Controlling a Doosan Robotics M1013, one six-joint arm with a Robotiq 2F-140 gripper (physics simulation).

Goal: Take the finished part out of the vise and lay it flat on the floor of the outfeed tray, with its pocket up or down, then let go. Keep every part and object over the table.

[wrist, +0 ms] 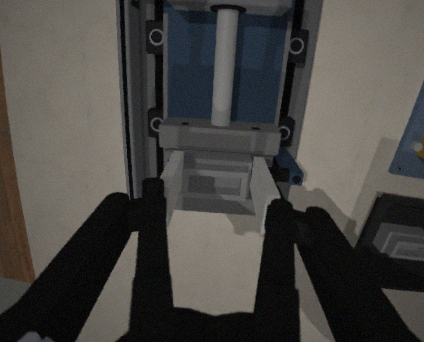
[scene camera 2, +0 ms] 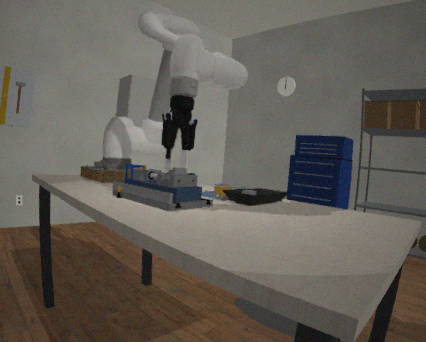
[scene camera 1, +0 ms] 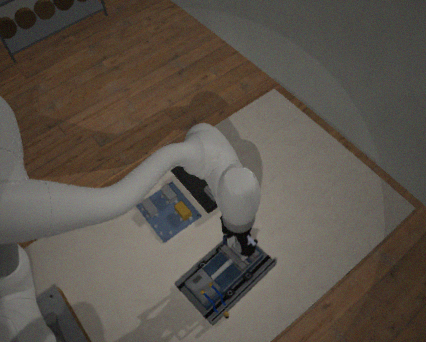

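Where they show: gripper, between the fingertips: [wrist: 217, 169] [scene camera 2: 176, 170] [scene camera 1: 238, 250]; arm's base, origin of its link: [scene camera 2: 116, 168].
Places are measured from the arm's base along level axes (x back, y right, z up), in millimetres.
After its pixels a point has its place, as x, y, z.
Observation:
The finished part [wrist: 216, 184] {-713, 62, 41}, a light grey block with its rectangular pocket facing up, sits in the vise [scene camera 1: 241, 290] {-643, 167, -10} [scene camera 2: 150, 196] {-720, 163, -31} [wrist: 220, 139] {-675, 69, 36} against the grey jaw at the end of the screw. It cannot be made out in the scene views. My gripper [scene camera 1: 240, 246] {-697, 65, 47} [scene camera 2: 176, 160] [wrist: 217, 169] {-697, 65, 47} is partly open and empty, pointing down over that end of the vise. In the wrist view its pale finger pads stand to the left and right of the part, with a gap on each side. The black outfeed tray [scene camera 1: 192, 187] {-716, -273, -48} [scene camera 2: 260, 198] {-827, -198, -32} [wrist: 370, 265] {-817, -189, -40} is partly hidden by the arm in scene camera 1.
A grey pocketed block [scene camera 1: 210, 192] {-754, -200, -15} [scene camera 2: 249, 192] {-778, -193, -18} [wrist: 406, 245] {-758, -193, -13} lies in the tray. Beside the tray is a blue plate [scene camera 1: 165, 232] {-539, -167, -52} [wrist: 407, 155] {-658, -162, -52} with grey blocks and a yellow block [scene camera 1: 183, 210] [scene camera 2: 222, 190]. Blue levers [scene camera 1: 215, 292] [scene camera 2: 127, 172] rise at the vise's far end.

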